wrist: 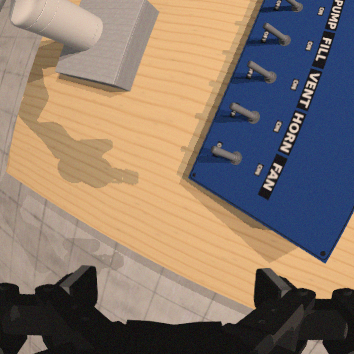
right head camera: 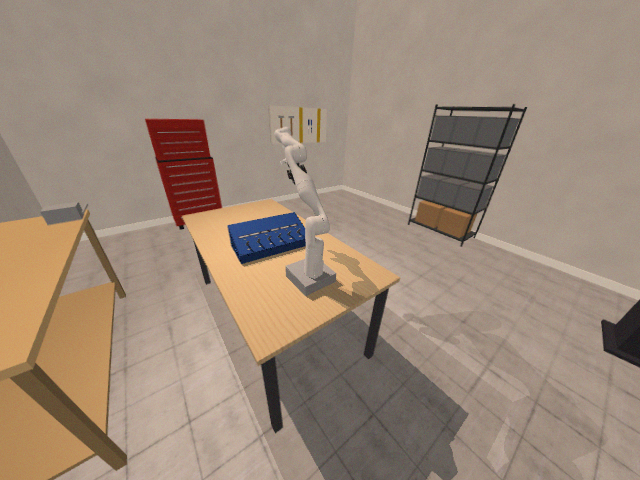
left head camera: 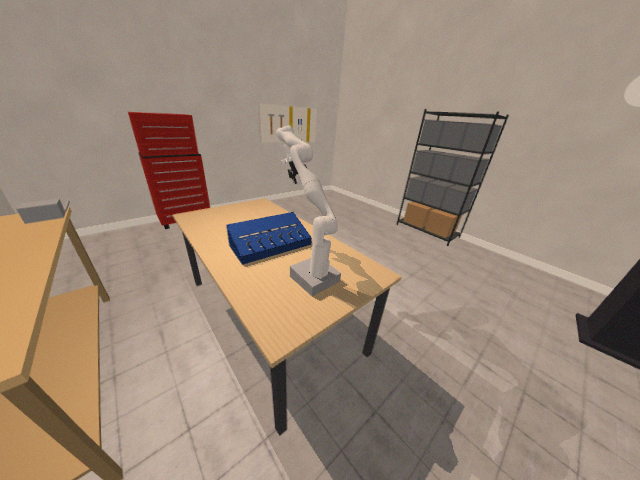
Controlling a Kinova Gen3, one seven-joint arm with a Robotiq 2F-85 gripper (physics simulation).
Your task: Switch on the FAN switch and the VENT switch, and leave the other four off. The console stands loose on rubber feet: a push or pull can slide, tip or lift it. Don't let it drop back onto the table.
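Frame: origin at the arm's base, x right, y ahead, z up, level; metres.
Where they show: gripper, between the fingertips: (wrist: 175, 286); arm's base, origin of its link: (wrist: 87, 32) (right head camera: 312, 272) (left head camera: 317, 272).
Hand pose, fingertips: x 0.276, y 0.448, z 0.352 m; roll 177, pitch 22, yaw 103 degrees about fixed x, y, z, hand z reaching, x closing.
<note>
Things, the pixels of their top centre, and the offset from my fingertips. "*": a spot on its surface instead. Level surfaces: height alone.
- FAN lever, centre of its top: (wrist: 220, 152) dx -0.068, dy -0.066, dz -0.289 m
- HORN lever, centre of its top: (wrist: 240, 108) dx -0.139, dy -0.052, dz -0.289 m
- VENT lever, centre of its top: (wrist: 257, 65) dx -0.209, dy -0.038, dz -0.289 m
- FILL lever, centre of its top: (wrist: 273, 26) dx -0.280, dy -0.025, dz -0.289 m
- PUMP lever, a spot on its surface: (wrist: 292, 5) * dx -0.342, dy -0.002, dz -0.318 m
- wooden table, height of its surface: dz -0.416 m
The blue console (left head camera: 262, 224) (right head camera: 262, 225) (wrist: 320, 165) stands on the table, with a row of lever switches. In the wrist view, the FAN lever (wrist: 226, 154), at the console's near corner, the HORN lever (wrist: 245, 113), the VENT lever (wrist: 262, 72), the FILL lever (wrist: 277, 34) and the PUMP lever (wrist: 292, 5) all lean to their OFF side, away from the ON marks. The sixth switch does not show there. My gripper (left head camera: 292, 172) (right head camera: 296, 173) (wrist: 175, 286) is open and empty, high above the table and apart from the console.
The arm's grey base (left head camera: 314, 277) (right head camera: 310, 277) (wrist: 112, 45) stands on the wooden table (left head camera: 258, 304) (right head camera: 258, 310) (wrist: 160, 210), in front of the console's lever side. A red tool cabinet (left head camera: 173, 175) (right head camera: 187, 178) and a shelf rack (left head camera: 462, 114) (right head camera: 480, 108) stand beyond the table.
</note>
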